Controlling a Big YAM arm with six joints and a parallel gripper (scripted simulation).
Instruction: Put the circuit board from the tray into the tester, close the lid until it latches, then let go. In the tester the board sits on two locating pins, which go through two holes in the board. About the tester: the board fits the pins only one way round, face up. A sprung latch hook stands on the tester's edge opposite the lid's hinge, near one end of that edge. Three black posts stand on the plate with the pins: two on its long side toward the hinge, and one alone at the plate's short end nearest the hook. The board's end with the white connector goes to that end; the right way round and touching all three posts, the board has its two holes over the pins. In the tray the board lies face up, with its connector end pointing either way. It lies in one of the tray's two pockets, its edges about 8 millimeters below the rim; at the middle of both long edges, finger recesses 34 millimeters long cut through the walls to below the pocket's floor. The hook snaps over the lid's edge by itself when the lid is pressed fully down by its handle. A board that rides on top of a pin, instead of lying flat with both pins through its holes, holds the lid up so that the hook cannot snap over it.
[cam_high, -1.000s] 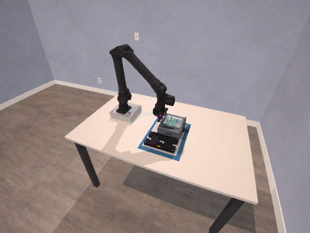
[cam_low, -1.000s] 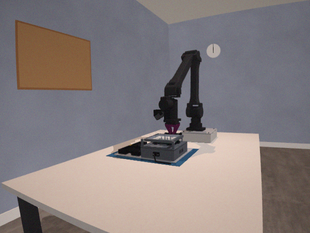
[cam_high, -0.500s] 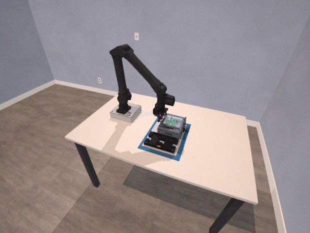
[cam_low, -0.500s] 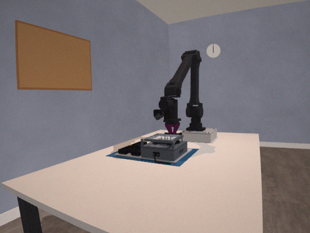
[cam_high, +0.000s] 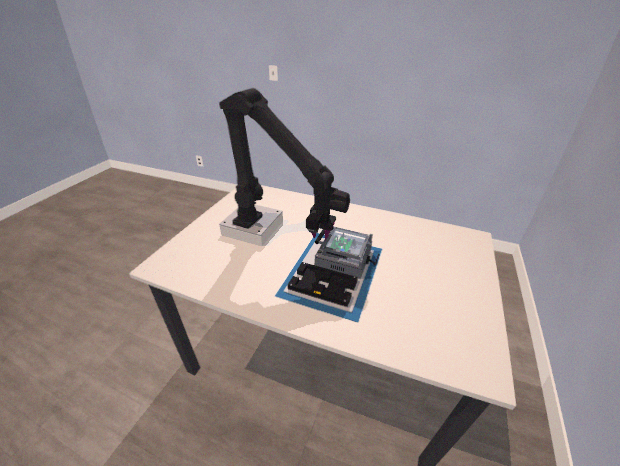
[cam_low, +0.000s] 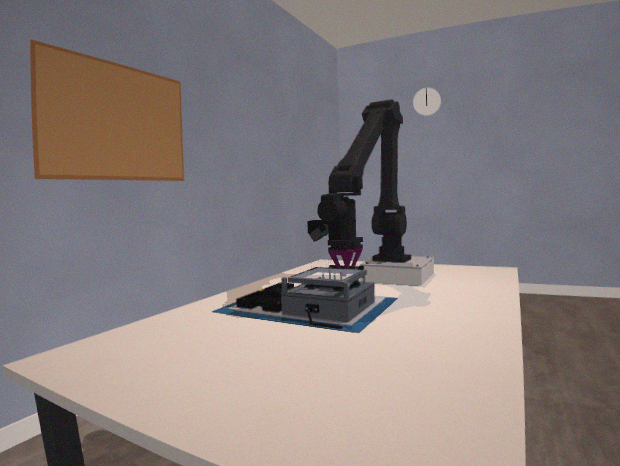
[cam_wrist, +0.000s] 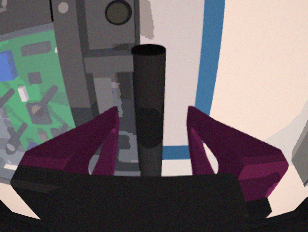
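The small latch hook lies 2 cm ahead of my hand, 6 cm to the left of it and 1 cm above it. From my hand the other things lie so: clear lid (9 cm ahead, 1 cm above); then green circuit board (9 cm ahead, 1 cm below).
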